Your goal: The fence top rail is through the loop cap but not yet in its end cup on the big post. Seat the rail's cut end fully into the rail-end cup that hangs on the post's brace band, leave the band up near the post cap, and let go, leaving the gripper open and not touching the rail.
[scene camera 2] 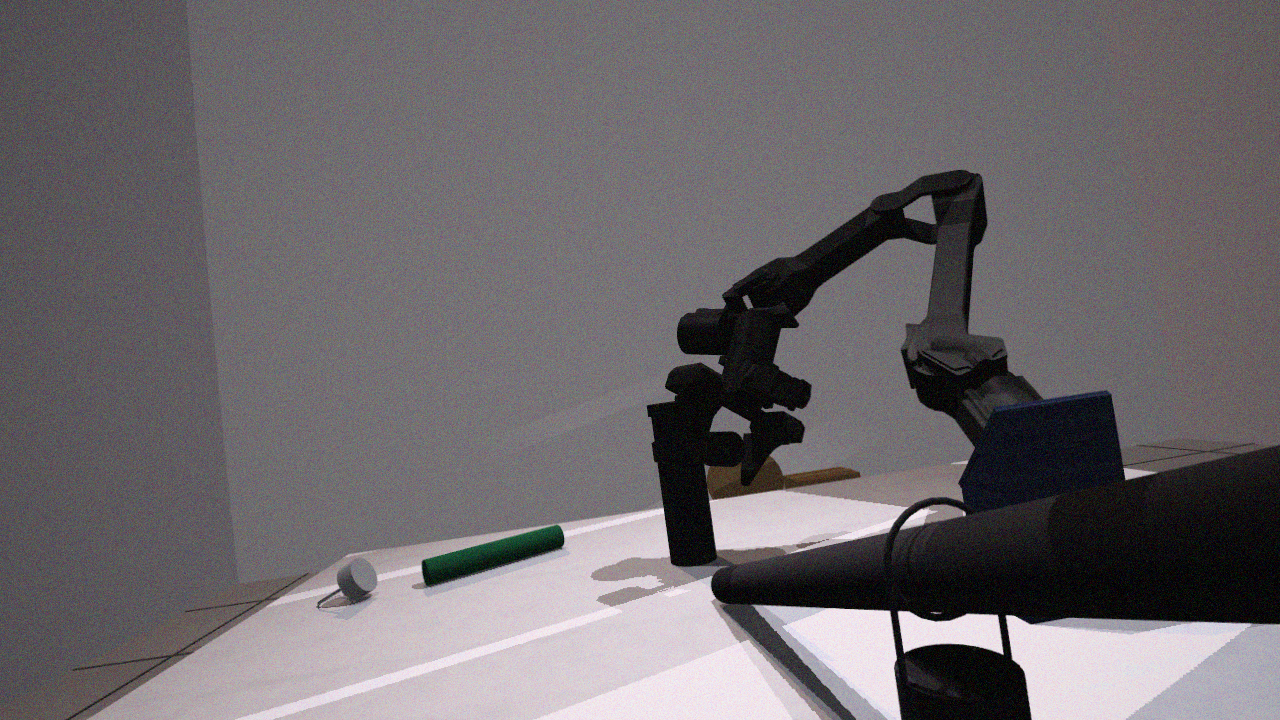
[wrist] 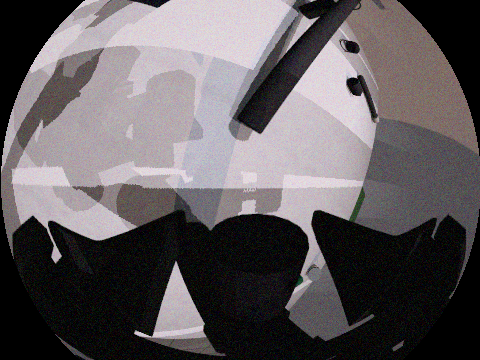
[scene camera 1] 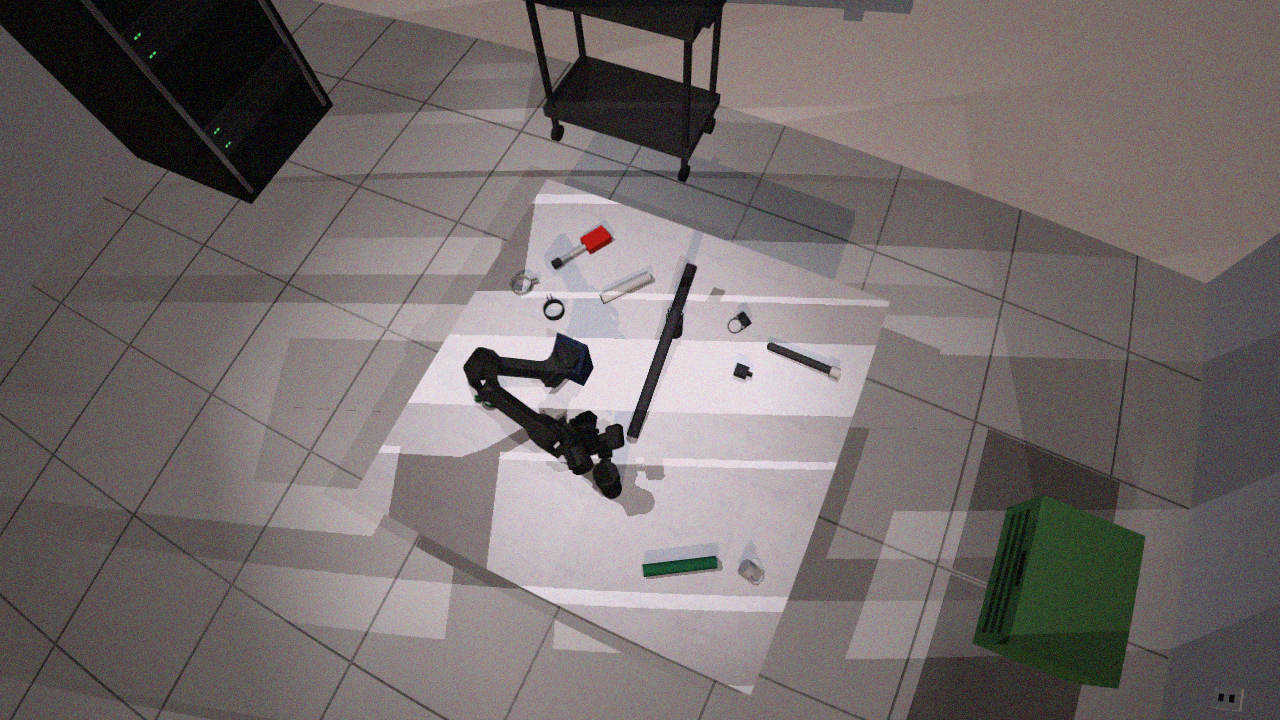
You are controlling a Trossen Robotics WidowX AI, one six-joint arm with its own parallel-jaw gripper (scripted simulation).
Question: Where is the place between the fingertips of the gripper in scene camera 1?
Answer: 610, 448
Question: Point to a big dark post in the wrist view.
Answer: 193, 259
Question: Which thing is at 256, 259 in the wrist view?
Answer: A rail-end cup.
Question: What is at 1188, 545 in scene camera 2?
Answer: A dark top rail.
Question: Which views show the gripper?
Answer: Scene camera 2, the wrist view and scene camera 1: all of them.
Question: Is the gripper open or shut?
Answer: Open.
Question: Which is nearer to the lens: the green tube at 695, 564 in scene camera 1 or the red-handled tool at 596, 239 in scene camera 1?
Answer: The green tube.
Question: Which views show the red-handled tool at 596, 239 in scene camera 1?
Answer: Scene camera 1 only.
